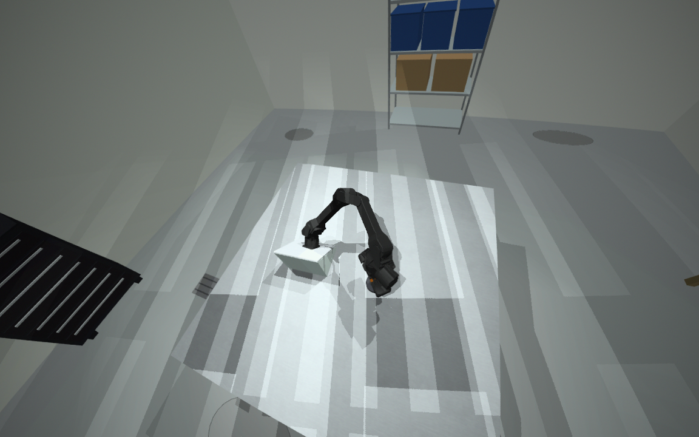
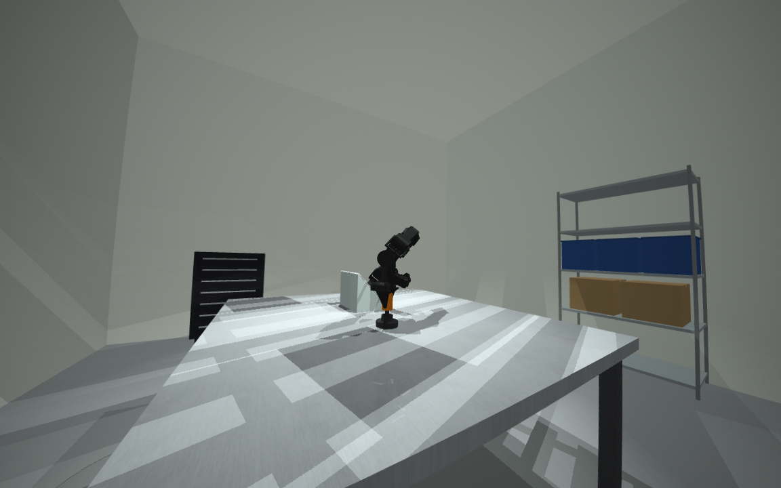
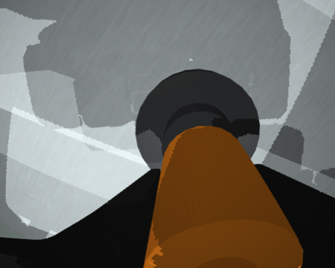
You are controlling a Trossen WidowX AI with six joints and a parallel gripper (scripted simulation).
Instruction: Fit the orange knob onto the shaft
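Right now the orange knob is 2 cm above my gripper tip. The rest, counted from my gripper tip: dark round pedestal 4 cm below.
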